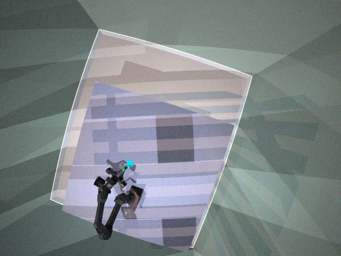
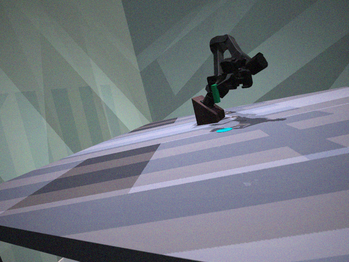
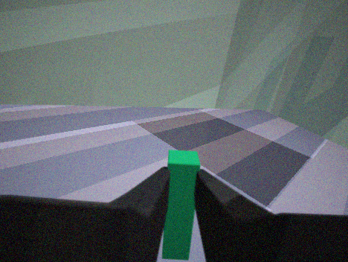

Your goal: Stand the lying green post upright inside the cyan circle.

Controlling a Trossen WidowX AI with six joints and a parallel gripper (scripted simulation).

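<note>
The cyan circle lies 160 mm below my gripper tip. Round my gripper tip: green post (20 mm below).
</note>
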